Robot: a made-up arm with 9 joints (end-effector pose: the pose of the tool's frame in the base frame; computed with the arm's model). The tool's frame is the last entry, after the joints. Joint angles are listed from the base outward.
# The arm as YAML. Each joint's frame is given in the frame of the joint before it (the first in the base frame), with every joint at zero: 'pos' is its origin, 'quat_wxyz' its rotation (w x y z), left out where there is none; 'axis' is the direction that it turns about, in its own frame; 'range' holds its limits. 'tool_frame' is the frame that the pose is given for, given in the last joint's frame.
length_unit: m
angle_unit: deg
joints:
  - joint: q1
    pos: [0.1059, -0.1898, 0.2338]
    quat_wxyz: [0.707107, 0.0, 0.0, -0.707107]
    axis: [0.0, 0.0, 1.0]
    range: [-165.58, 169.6]
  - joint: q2
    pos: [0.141, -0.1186, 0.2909]
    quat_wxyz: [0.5, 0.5, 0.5, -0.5]
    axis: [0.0, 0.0, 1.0]
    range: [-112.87, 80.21]
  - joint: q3
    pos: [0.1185, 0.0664, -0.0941]
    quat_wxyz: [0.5, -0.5, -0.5, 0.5]
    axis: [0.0, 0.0, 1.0]
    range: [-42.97, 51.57]
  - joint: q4
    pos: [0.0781, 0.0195, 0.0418]
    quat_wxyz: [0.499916, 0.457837, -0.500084, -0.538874]
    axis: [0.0, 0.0, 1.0]
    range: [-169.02, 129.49]
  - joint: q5
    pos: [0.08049, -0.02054, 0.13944]
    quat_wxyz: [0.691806, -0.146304, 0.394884, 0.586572]
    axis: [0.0, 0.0, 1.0]
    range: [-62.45, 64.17]
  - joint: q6
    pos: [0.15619, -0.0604, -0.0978]
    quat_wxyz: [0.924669, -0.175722, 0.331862, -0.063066]
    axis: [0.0, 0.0, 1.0]
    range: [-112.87, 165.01]
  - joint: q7
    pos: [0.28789, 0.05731, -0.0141]
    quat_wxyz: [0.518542, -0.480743, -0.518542, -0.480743]
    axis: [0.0, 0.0, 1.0]
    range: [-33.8, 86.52]
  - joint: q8
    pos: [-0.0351, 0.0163, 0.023]
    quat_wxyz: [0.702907, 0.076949, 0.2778, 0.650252]
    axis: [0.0, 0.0, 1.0]
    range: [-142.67, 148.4]
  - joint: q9
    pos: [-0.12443, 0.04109, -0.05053]
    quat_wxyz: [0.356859, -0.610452, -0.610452, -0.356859]
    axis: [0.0, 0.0, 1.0]
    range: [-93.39, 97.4]
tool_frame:
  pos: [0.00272, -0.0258, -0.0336]
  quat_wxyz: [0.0, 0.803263, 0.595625, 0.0]
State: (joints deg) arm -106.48 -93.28 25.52 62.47 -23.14 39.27 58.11 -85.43 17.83
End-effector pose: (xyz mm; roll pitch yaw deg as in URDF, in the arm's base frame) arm 168.4 -191.7 262.8 -8.43 48.87 -134.53
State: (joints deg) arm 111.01 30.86 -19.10 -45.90 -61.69 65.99 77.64 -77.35 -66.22
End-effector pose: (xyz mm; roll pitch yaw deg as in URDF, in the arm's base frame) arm 487.8 -95.2 465.2 -21.98 -62.02 98.55
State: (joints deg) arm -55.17 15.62 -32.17 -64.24 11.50 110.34 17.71 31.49 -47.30
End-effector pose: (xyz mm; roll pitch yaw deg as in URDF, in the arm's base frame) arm -96.4 -325.7 547.7 -30.99 26.54 -22.51
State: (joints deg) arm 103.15 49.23 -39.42 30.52 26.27 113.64 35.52 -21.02 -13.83
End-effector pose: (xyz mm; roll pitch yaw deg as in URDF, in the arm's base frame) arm 338.8 -150.7 481.5 -45.24 53.78 73.49
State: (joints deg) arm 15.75 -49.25 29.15 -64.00 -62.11 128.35 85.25 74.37 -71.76
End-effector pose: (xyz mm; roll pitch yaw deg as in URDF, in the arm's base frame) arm 132.5 -475.3 367.4 -10.26 -45.02 179.42
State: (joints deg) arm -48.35 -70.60 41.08 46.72 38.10 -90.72 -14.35 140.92 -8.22
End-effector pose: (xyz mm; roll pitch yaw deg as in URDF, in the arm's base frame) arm -204.2 -610.7 384.7 128.74 29.83 12.69
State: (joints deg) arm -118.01 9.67 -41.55 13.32 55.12 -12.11 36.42 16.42 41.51
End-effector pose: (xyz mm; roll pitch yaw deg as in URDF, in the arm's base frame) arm -355.9 17.8 516.2 -49.85 -2.03 86.55
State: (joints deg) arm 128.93 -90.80 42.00 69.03 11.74 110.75 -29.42 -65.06 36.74
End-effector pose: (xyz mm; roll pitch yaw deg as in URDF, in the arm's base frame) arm 142.0 -440.6 515.6 100.14 5.94 130.98
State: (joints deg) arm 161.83 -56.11 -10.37 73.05 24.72 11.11 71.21 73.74 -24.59
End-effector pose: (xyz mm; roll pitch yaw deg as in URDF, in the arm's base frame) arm 114.4 66.1 9.3 -143.04 -20.36 -92.64
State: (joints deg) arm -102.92 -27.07 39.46 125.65 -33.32 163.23 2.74 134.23 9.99
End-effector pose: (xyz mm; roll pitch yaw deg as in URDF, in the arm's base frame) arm 151.6 -131.4 442.9 59.07 -44.35 155.95
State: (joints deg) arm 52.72 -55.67 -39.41 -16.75 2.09 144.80 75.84 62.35 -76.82
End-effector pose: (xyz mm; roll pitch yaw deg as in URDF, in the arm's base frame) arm 319.4 -187.5 502.7 115.29 -58.63 149.94
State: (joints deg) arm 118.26 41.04 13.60 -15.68 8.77 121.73 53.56 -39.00 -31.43
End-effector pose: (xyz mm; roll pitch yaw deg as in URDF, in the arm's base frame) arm 346.1 -114.7 463.7 -52.41 55.66 158.09
